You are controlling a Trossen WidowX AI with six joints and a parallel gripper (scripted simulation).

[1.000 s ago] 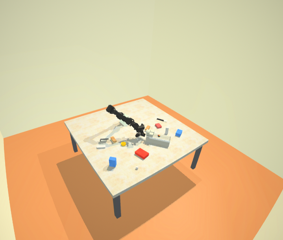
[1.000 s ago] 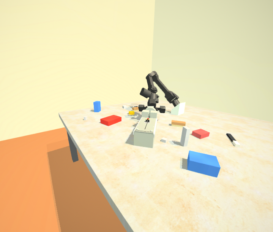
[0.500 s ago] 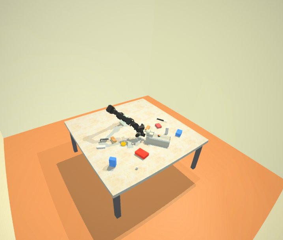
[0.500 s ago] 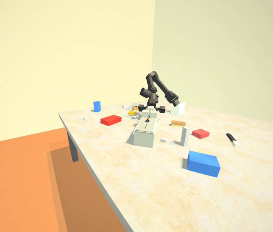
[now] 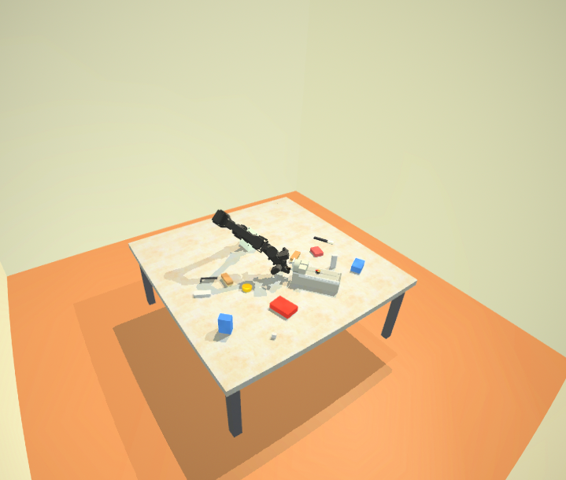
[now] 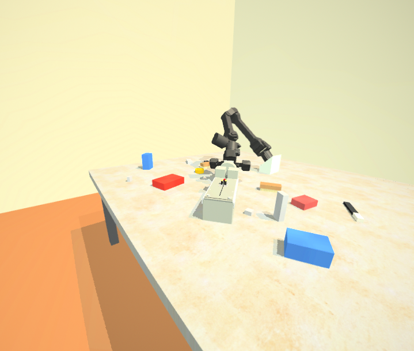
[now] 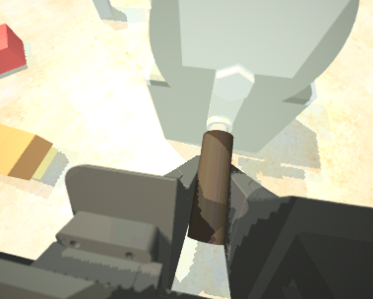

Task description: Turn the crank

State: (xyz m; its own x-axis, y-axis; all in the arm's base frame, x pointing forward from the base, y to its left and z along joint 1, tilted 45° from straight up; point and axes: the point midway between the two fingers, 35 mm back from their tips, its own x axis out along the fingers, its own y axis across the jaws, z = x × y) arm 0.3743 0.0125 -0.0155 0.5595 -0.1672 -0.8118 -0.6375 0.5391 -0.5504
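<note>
Now: the brown crank handle 10 mm behind my gripper tip, 10 mm to the right of it and 30 mm above it. The rest, counted from my gripper tip: red pointer 120 mm ahead, 90 mm to the left, 50 mm above; crank 40 mm above; yellow disc 30 mm behind, 260 mm to the right, 20 mm below.
</note>
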